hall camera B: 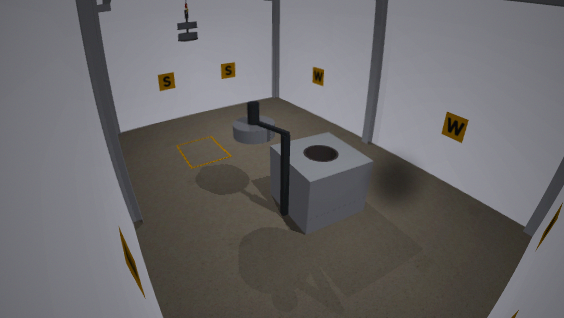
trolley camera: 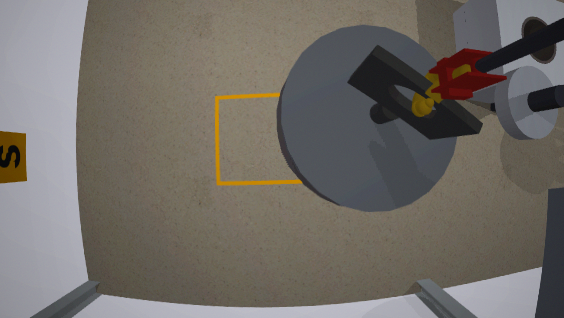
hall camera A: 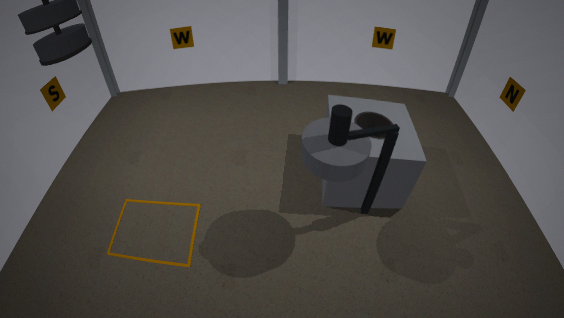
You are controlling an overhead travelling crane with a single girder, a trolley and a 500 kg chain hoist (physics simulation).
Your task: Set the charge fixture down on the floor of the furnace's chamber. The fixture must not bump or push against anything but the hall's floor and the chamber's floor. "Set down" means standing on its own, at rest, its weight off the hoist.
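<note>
The charge fixture (hall camera A: pixel 62 46) (hall camera B: pixel 188 36) (trolley camera: pixel 340 150) is two grey discs on a central rod. It hangs high above the floor at the south side, apart from the furnace. My hook (hall camera B: pixel 186 10) (trolley camera: pixel 425 100) is engaged in the slot of its dark top plate; in hall camera A the hook is out of view. The furnace (hall camera A: pixel 395 175) (hall camera B: pixel 335 195) (trolley camera: pixel 475 30) is a pale box. Its round top opening (hall camera A: pixel 372 121) (hall camera B: pixel 320 153) (trolley camera: pixel 546 52) is uncovered. The chamber's floor is hidden in the dark.
The furnace's round lid (hall camera A: pixel 316 142) (hall camera B: pixel 253 134) (trolley camera: pixel 520 117) is swung aside to the south, raised on an arm from a black post (hall camera A: pixel 380 172) (hall camera B: pixel 285 175) beside the furnace. A yellow rectangle (hall camera A: pixel 194 235) (hall camera B: pixel 184 157) (trolley camera: pixel 217 140) is marked on the floor. Walls and columns surround the hall.
</note>
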